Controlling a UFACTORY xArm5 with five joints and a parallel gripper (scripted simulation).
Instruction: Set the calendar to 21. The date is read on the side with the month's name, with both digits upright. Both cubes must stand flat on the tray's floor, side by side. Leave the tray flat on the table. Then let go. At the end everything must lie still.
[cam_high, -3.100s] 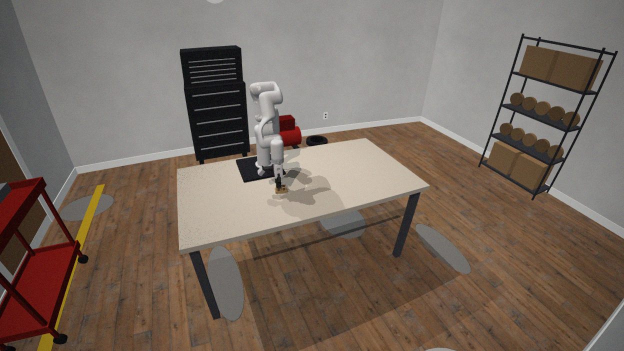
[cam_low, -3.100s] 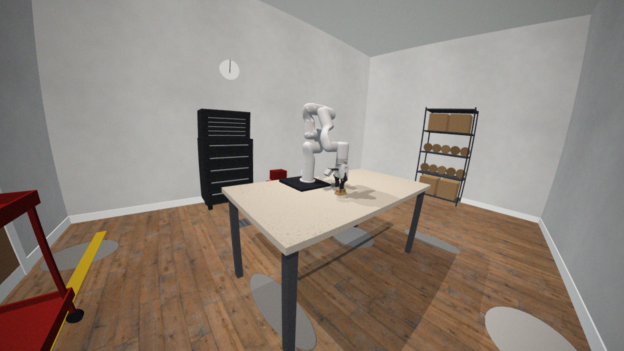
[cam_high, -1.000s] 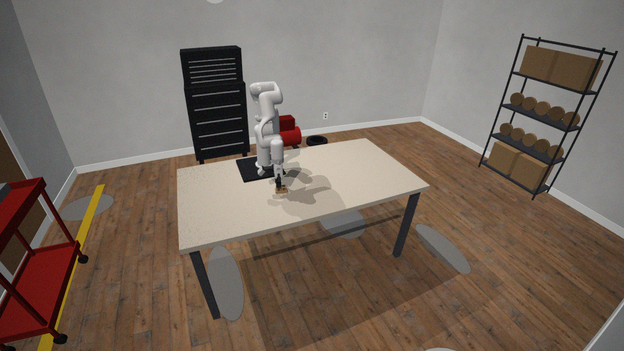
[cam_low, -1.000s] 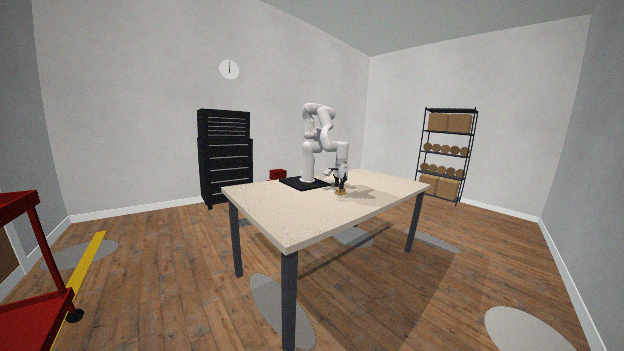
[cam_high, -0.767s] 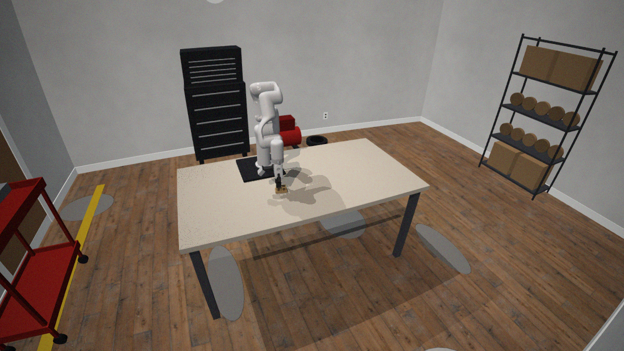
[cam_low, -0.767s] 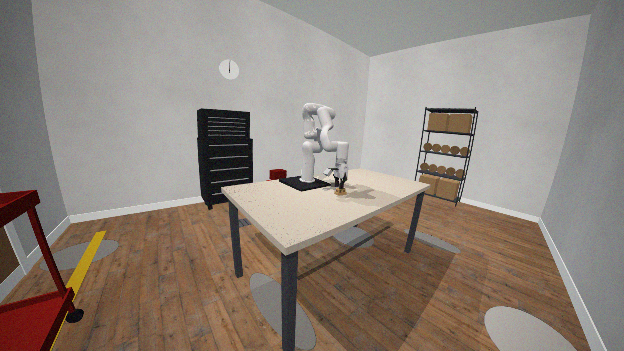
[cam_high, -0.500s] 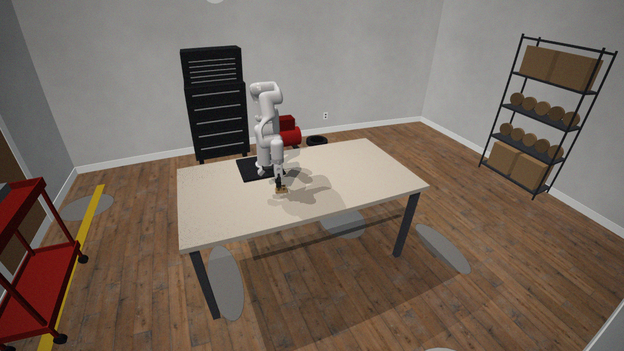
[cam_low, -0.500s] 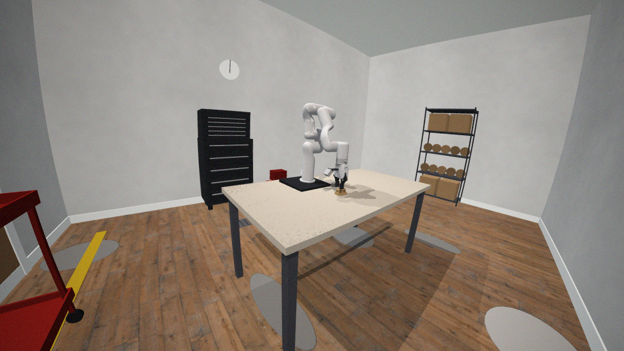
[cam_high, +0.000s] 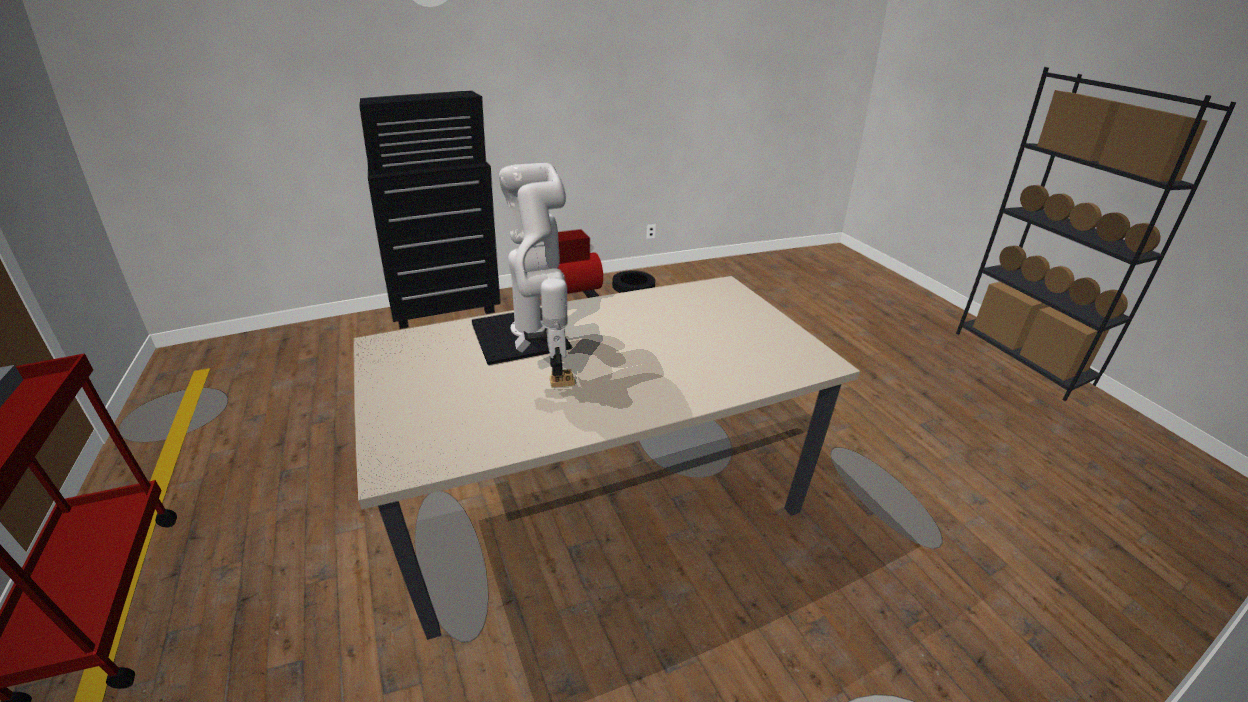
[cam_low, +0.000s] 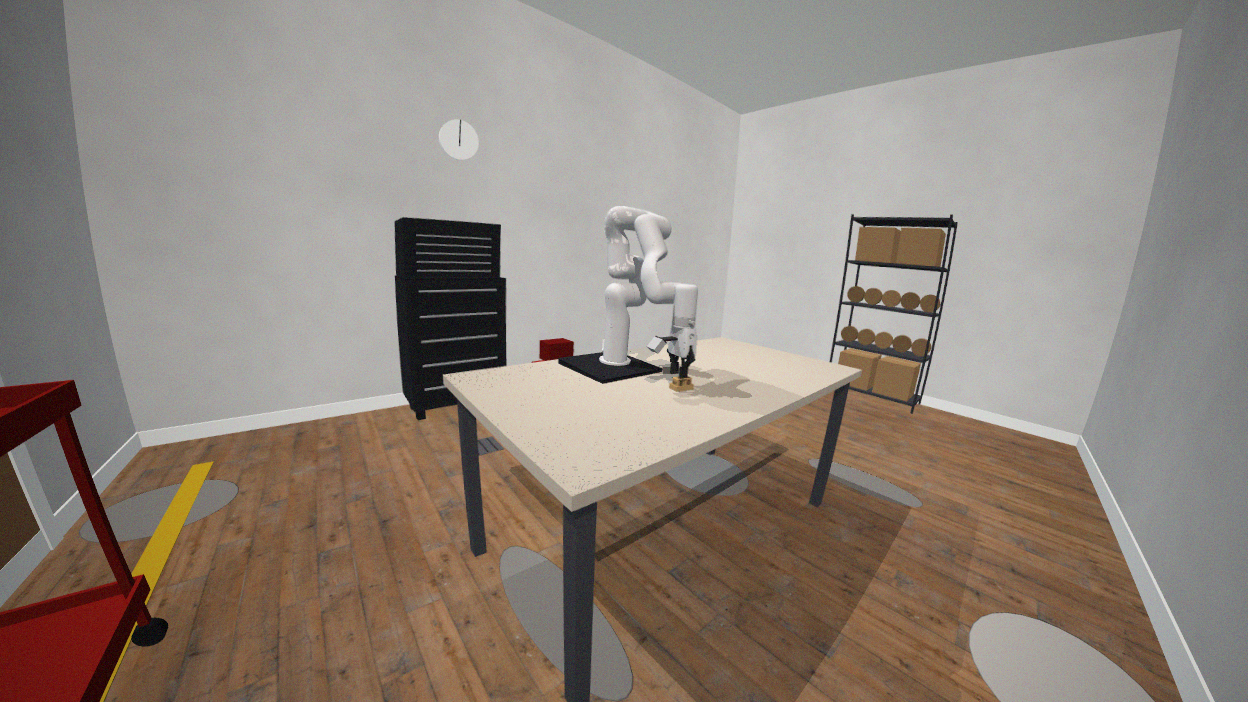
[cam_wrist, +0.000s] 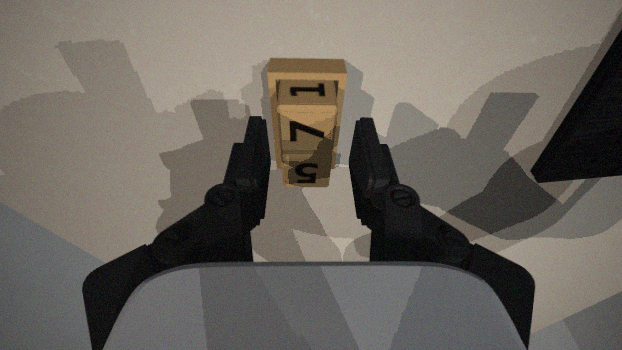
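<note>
Now: the wooden digit cube 4 cm below my hand. Round my hand: wooden tray: 2 cm to the left, 6 cm below.
</note>
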